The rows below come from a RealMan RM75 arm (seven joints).
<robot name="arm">
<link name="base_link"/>
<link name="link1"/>
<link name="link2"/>
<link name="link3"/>
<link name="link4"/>
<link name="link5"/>
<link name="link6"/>
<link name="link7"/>
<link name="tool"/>
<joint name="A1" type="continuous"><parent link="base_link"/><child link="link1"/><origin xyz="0 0 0.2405"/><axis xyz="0 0 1"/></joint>
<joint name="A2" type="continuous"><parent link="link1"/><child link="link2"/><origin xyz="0 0 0" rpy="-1.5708 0 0"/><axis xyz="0 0 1"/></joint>
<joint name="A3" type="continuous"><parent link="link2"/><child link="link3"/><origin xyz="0 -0.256 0" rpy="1.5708 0 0"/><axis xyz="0 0 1"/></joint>
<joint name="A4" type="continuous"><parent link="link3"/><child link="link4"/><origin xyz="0 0 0" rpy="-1.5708 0 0"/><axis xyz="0 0 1"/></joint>
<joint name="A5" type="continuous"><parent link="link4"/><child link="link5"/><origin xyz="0 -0.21 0" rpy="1.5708 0 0"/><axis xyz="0 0 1"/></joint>
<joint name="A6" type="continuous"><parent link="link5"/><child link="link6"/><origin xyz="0 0 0" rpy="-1.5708 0 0"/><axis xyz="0 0 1"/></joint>
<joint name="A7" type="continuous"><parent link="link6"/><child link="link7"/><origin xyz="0 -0.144 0" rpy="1.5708 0 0"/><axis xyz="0 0 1"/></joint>
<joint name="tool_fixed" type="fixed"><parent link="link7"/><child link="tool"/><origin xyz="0 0 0"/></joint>
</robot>
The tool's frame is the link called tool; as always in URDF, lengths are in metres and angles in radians. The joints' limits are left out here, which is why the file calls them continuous.
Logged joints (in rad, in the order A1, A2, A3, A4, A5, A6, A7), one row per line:
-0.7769 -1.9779 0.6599 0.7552 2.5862 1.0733 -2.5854
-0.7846 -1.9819 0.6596 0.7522 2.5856 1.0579 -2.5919
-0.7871 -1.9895 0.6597 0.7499 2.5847 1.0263 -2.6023
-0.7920 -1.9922 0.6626 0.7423 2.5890 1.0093 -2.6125
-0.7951 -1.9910 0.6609 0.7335 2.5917 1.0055 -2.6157
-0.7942 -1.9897 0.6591 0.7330 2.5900 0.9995 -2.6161
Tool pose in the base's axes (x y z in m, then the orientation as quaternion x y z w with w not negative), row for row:
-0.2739 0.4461 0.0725 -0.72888 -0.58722 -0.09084 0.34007
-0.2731 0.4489 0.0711 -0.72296 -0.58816 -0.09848 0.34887
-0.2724 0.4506 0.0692 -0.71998 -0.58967 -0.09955 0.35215
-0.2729 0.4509 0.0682 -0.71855 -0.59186 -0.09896 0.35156
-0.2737 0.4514 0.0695 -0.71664 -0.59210 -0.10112 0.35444
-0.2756 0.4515 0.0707 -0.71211 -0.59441 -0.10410 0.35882
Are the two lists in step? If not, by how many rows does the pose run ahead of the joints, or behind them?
The pose runs 1 row ahead of the joints: the pose in row i belongs to the joints in row i + 1.
